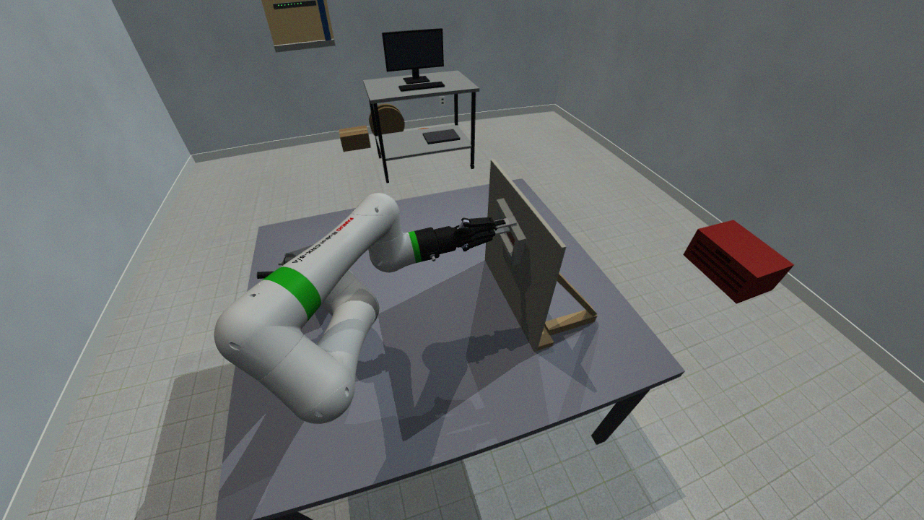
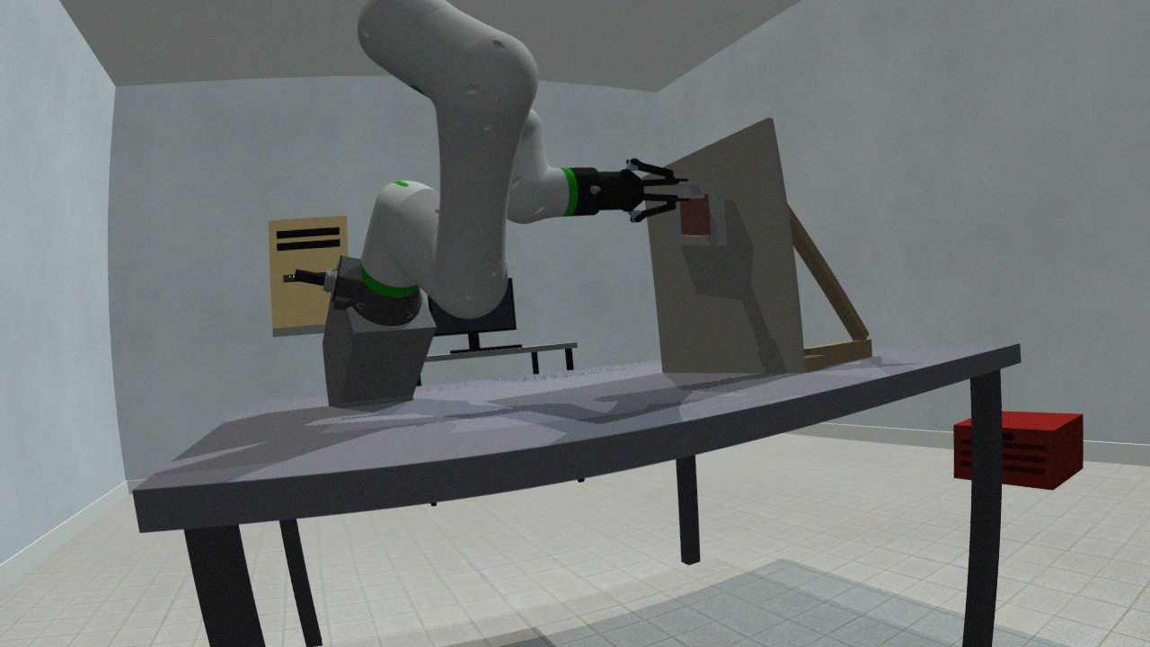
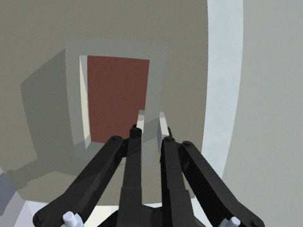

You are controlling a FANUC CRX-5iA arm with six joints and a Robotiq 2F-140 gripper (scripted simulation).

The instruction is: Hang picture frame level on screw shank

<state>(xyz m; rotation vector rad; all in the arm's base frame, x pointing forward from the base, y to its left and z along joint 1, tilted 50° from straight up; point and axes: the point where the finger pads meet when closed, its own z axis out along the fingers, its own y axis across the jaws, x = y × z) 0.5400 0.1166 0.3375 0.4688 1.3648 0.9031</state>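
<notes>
My hand is 50 mm above the picture frame, 40 mm short of it and 20 mm to the right of it. From my hand the other things lie so: upright tan board 140 mm below, 50 mm ahead, 10 mm to the left.
</notes>
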